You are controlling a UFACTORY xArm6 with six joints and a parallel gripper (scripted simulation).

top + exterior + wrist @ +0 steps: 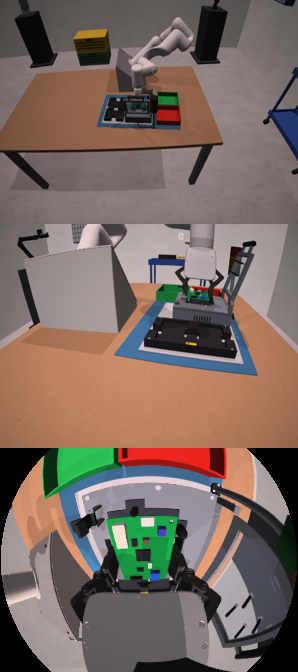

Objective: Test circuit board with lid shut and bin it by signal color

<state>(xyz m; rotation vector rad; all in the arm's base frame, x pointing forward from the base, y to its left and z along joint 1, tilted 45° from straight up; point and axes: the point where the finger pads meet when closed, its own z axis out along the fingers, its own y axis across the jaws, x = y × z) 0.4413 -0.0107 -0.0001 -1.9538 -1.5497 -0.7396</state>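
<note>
My hand is right at the green circuit board. From my hand the other things lie so: latch hook (5 cm behind, 7 cm to the left); tester lid (12 cm ahead, 2 cm to the right, 10 cm above); plate (1 cm ahead, 1 cm below).
</note>
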